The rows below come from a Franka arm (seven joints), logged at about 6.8 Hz.
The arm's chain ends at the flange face. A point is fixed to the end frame.
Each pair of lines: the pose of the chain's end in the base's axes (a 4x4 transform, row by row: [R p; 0 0 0 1], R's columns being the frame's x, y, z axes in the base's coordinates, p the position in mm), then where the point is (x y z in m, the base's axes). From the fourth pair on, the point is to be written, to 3 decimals.
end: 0.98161 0.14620 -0.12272 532.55; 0.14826 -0.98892 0.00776 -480.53; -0.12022 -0.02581 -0.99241 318.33; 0 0 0 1
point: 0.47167 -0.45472 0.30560
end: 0.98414 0.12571 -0.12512 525.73; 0.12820 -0.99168 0.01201 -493.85; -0.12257 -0.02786 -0.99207 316.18; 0 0 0 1
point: 0.46537 -0.46676 0.30366
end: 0.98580 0.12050 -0.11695 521.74; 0.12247 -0.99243 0.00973 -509.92; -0.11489 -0.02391 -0.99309 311.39; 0 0 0 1
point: 0.46163 -0.48254 0.29830
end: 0.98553 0.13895 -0.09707 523.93; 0.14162 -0.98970 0.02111 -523.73; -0.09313 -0.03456 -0.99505 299.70; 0 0 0 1
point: 0.464 -0.497 0.286
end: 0.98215 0.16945 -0.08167 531.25; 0.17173 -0.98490 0.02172 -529.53; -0.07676 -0.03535 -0.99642 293.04; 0 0 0 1
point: 0.470 -0.505 0.278
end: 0.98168 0.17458 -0.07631 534.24; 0.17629 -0.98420 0.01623 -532.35; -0.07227 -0.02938 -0.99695 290.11; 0 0 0 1
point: 0.473 -0.508 0.275
